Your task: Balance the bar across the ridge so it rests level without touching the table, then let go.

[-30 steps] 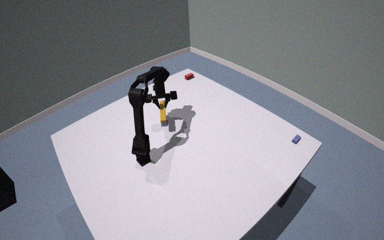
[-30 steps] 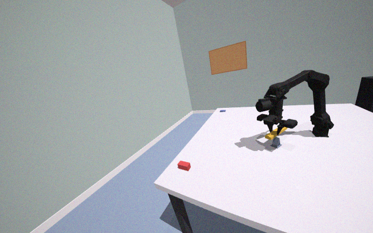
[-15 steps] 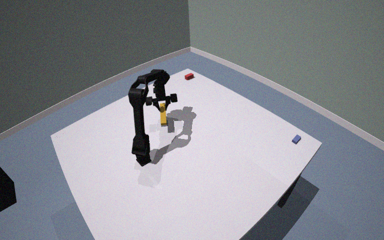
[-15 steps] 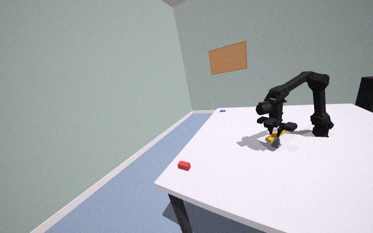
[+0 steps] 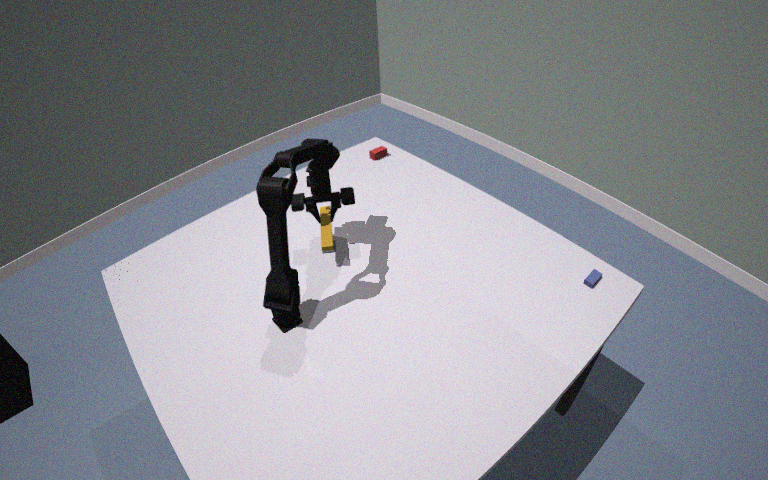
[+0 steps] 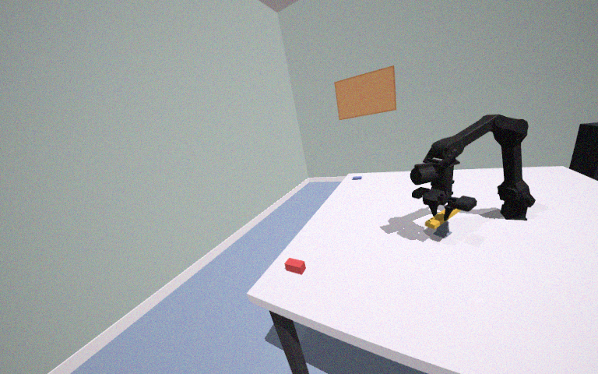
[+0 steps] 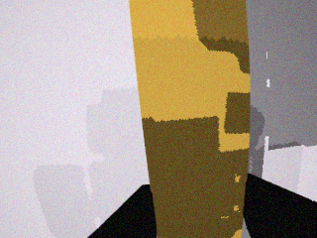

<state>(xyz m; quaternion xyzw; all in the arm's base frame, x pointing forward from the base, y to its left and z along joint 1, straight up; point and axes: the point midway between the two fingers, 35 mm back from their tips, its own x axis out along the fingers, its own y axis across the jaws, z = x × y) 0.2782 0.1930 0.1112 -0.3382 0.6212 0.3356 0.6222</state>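
Right now the yellow bar is 2 cm behind my gripper tip and 2 cm to the right of it. From my gripper tip the other things lie so: small red block: 46 cm ahead, 31 cm to the left, 6 cm below; small blue block: 46 cm ahead, 69 cm to the right, 7 cm below.
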